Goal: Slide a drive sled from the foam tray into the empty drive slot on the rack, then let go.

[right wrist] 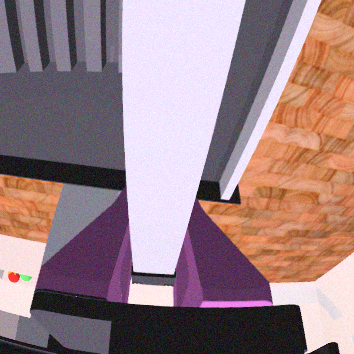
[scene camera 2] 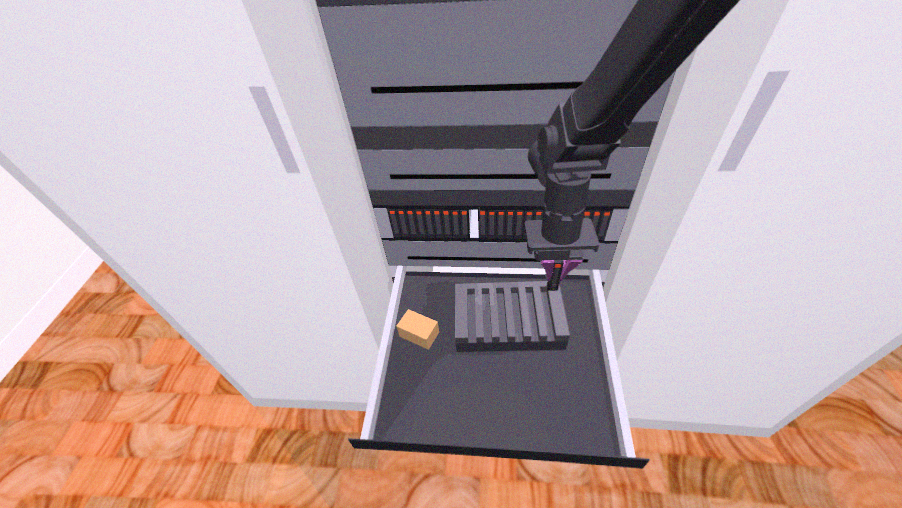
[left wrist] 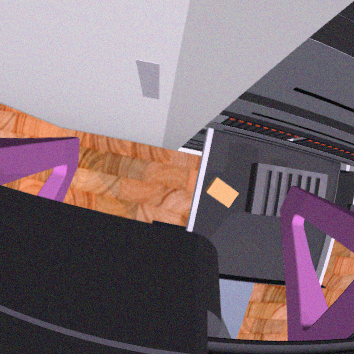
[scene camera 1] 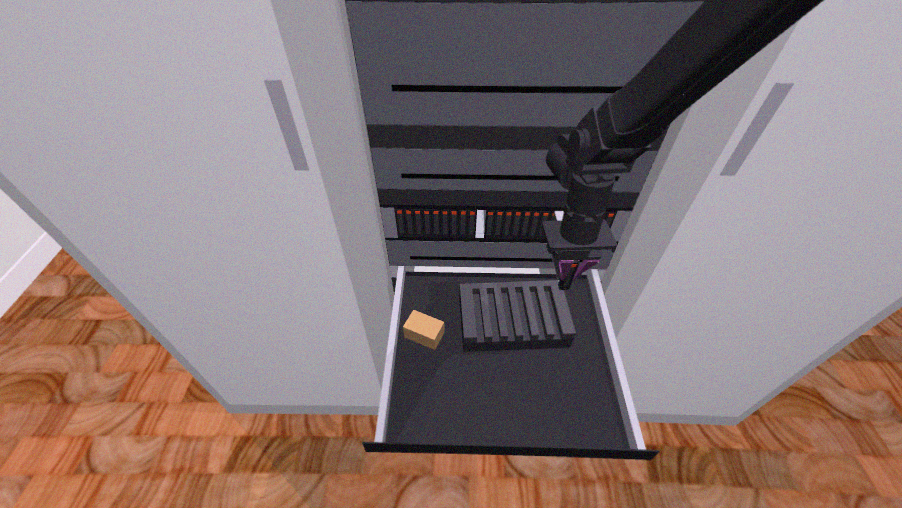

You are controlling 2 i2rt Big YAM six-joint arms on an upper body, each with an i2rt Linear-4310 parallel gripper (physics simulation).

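Frame: origin at the left arm's base, x left, y back, z up, level; centimetres.
Seen in the pictures: left gripper, fingertip midpoint: [left wrist: 185, 174]; right gripper, fingertip midpoint: [scene camera 2: 554, 278] [scene camera 1: 567, 277].
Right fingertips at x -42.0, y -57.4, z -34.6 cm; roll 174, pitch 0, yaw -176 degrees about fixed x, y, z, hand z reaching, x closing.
Observation:
Pixels of each thing's top centre, then the offset from my right fingertips to it. "spot": a spot on its surface instead.
- drive sled at its top centre: [right wrist: 159, 215] [scene camera 2: 553, 233] [scene camera 1: 566, 234] dx +0.4, dy -5.2, dz +5.2 cm
- grey slotted foam tray at its top centre: [right wrist: 91, 5] [scene camera 2: 509, 308] [scene camera 1: 515, 307] [left wrist: 291, 192] dx +7.0, dy -3.6, dz -14.5 cm
- pulled-out drawer at a spot on its surface: [scene camera 2: 498, 453] [scene camera 1: 513, 451] spot: dx +8.8, dy +22.6, dz -18.4 cm
- tan block at its top centre: [scene camera 1: 423, 324] [scene camera 2: 417, 323] [left wrist: 222, 192] dx +25.3, dy -0.1, dz -16.0 cm
My right gripper [scene camera 1: 570, 271] [scene camera 2: 556, 271] [right wrist: 158, 182] is shut on a drive sled [scene camera 1: 564, 283] [scene camera 2: 554, 282] [right wrist: 165, 125], which shows dark with a red-orange end in the scene views and pale in the right wrist view. It holds the sled above the back right corner of the grey slotted foam tray [scene camera 1: 468, 315] [scene camera 2: 461, 315] [left wrist: 257, 192]. The rack's row of drives [scene camera 1: 435, 224] [scene camera 2: 429, 224] [left wrist: 265, 131] lies behind; my right arm covers part of it, and I cannot make out the empty slot. My left gripper [left wrist: 185, 174] is open and empty, away from the tray.
The tray sits in a pulled-out drawer [scene camera 1: 504, 450] [scene camera 2: 498, 453] with white side walls. A tan block [scene camera 1: 424, 326] [scene camera 2: 417, 326] [left wrist: 222, 192] lies left of the tray. Large pale cabinet panels [scene camera 1: 157, 189] [scene camera 2: 157, 189] flank the rack on both sides.

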